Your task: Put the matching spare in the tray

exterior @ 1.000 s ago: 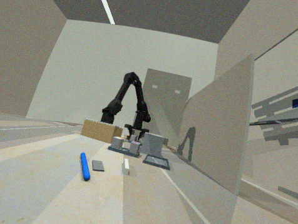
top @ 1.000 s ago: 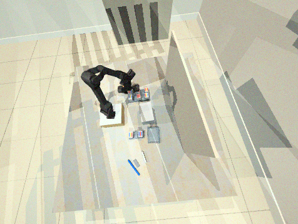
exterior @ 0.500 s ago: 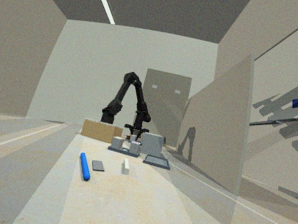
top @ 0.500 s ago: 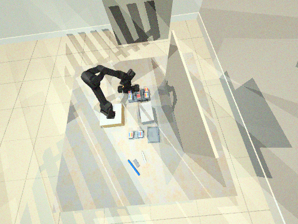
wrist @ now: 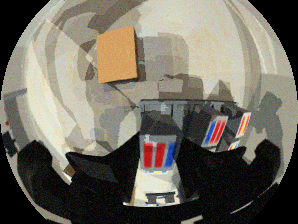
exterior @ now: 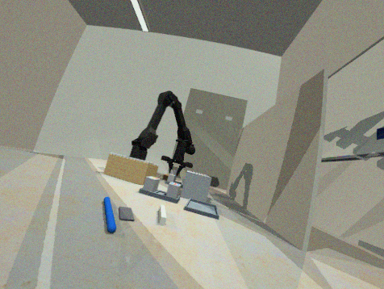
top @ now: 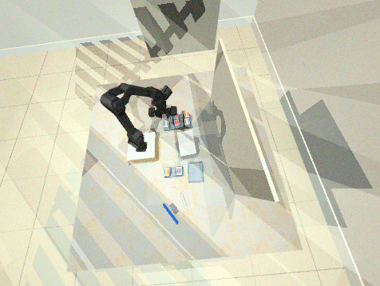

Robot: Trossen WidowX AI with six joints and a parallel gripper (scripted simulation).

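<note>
Now: gripper tip 23 cm short of the tray, 37 cm to the left of it and 4 cm above it. Also, from my gripper tip: tall panel (41 cm ahead, 15 cm to the right, 18 cm above); then mounted unit (17 cm ahead, 19 cm to the right, 1 cm above).
</note>
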